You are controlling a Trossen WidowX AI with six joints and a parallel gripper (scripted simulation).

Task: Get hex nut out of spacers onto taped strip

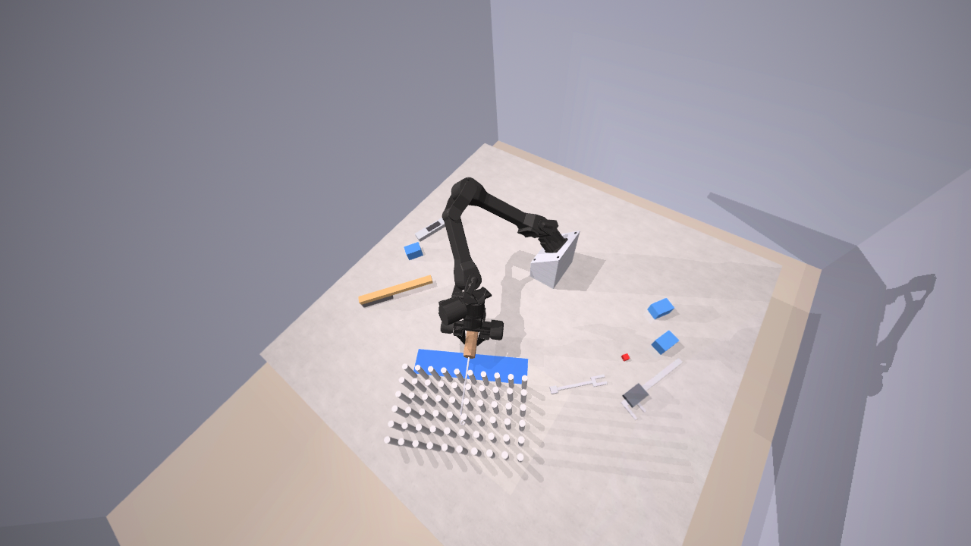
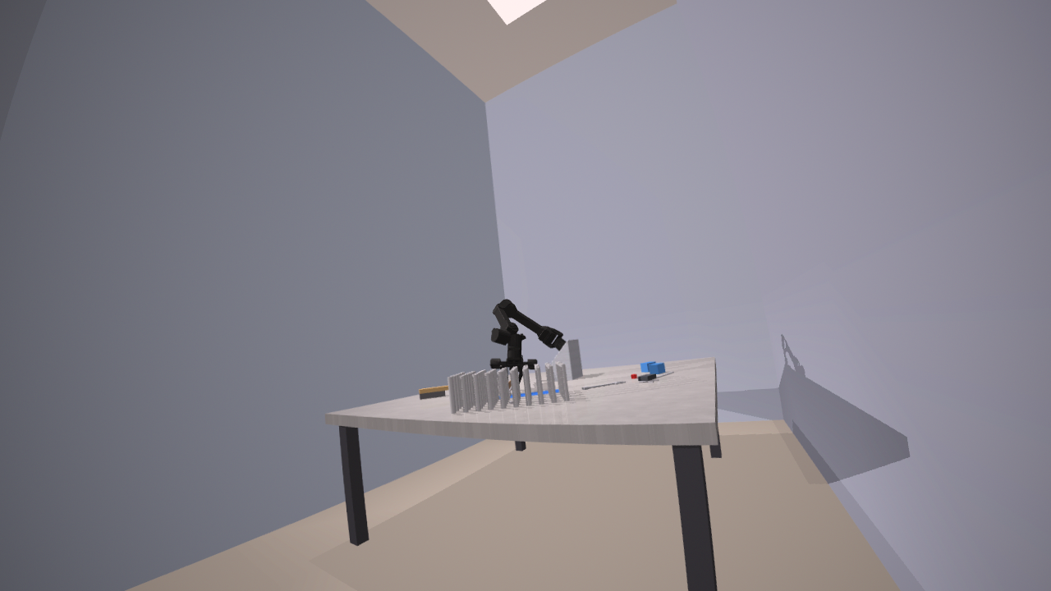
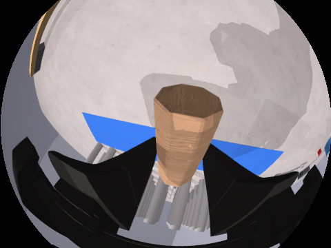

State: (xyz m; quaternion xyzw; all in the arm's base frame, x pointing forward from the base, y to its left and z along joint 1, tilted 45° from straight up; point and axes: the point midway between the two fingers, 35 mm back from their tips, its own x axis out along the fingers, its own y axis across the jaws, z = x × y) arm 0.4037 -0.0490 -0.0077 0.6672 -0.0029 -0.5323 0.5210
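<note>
Now: gripper tip 5 cm short of the blue taped strip, 4 cm to the right of it and 3 cm above it. Round my gripper tip: fork-ended tool 32 cm to the left, 12 cm behind, 3 cm below; red cube 39 cm to the left, 28 cm behind, 3 cm below.
</note>
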